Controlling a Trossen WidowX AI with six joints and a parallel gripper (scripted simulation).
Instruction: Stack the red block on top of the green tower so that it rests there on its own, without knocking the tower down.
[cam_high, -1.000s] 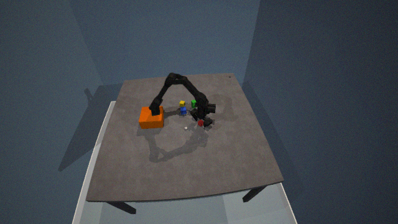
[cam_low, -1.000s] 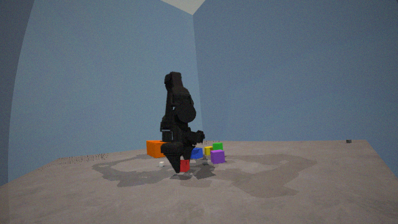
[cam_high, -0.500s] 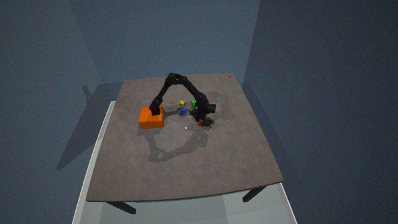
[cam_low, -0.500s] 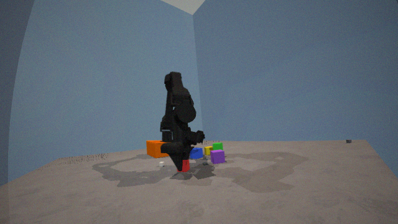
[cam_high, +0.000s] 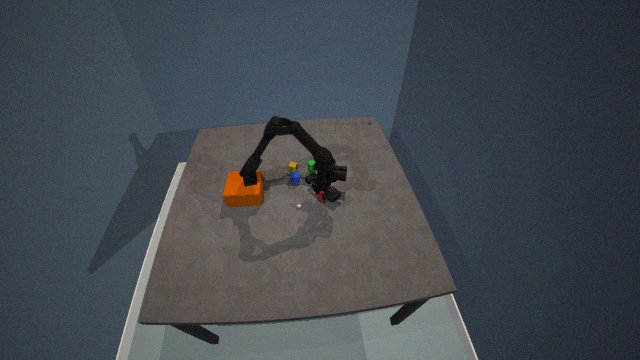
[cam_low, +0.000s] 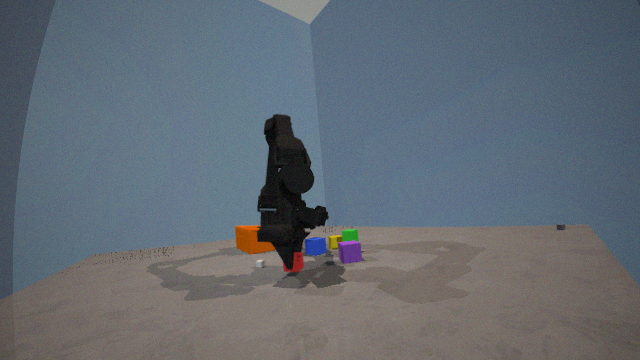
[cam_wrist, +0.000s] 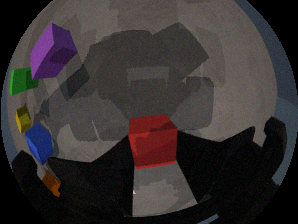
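Right now the purple block is 5 cm ahead of my gripper tip, 14 cm to the left of it and 1 cm above it. From my gripper tip the other things lie so: red block (1 cm above); blue block (9 cm behind, 17 cm to the left, 1 cm above); tiny white cube (12 cm behind, 1 cm to the right, 1 cm below).
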